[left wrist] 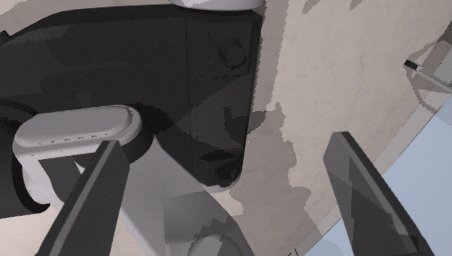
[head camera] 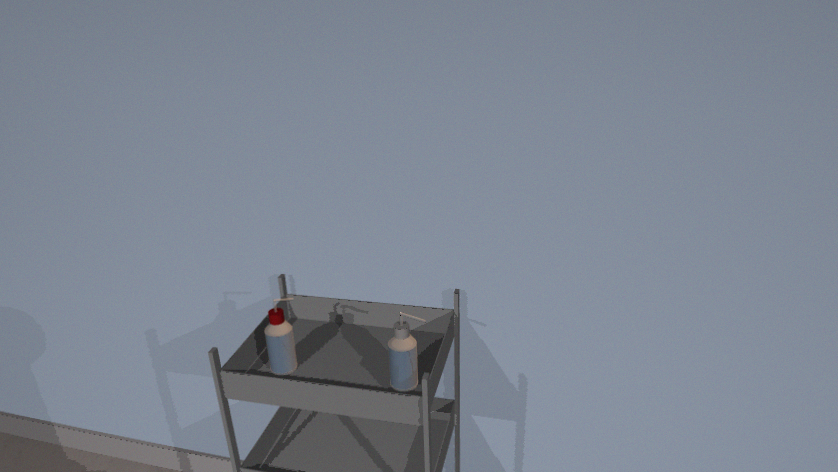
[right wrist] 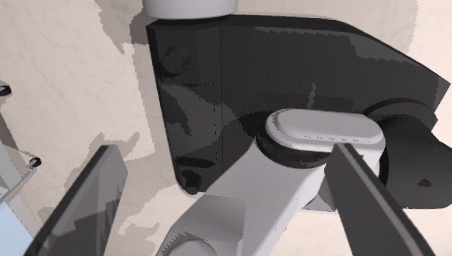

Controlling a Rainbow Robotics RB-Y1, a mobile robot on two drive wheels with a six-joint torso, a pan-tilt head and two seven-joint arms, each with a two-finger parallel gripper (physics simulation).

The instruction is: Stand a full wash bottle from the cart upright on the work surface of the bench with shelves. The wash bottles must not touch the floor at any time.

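Frame: origin at the robot's base, x ahead, y left, z up, level; metres.
Seen in the pictures: left gripper, between the fingertips: (left wrist: pixel 226 149); right gripper, between the fingertips: (right wrist: pixel 226 158).
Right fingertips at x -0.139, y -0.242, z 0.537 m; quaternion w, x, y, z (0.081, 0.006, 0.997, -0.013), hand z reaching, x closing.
A point is followed by its place in that frame.
A wash bottle with a red cap (head camera: pixel 281 348) {x 0.985, y 0.333, z 0.732 m} stands upright on the top tray of the grey cart (head camera: pixel 322 392) {x 0.861, y 0.228, z 0.711 m}, at its left. A second wash bottle with a grey cap (head camera: pixel 403 363) {x 0.922, y 0.069, z 0.734 m} stands upright at the front right of the same tray. Both bodies look bluish below pale shoulders, and each has a thin spout. My left gripper (left wrist: pixel 226 149) {x -0.103, y 0.254, z 0.543 m} is open with nothing between its fingers. My right gripper (right wrist: pixel 226 158) {x -0.139, y -0.243, z 0.537 m} is also open and empty. Neither gripper shows in the head view, so both are away from the bottles. The bench with shelves does not show.
The cart's lower tray (head camera: pixel 351 439) {x 1.075, y 0.218, z 0.398 m} shows below the top one. Corner posts rise above the top tray's rim. A blue wall (head camera: pixel 586 175) {x 1.103, y -0.319, z 1.066 m} stands behind the cart. Parts of the cart's feet (left wrist: pixel 411 64) {x 0.813, y 0.036, z 0.038 m} (right wrist: pixel 35 162) {x 0.909, y 0.431, z 0.033 m} show near the edges of the wrist views, beside my base.
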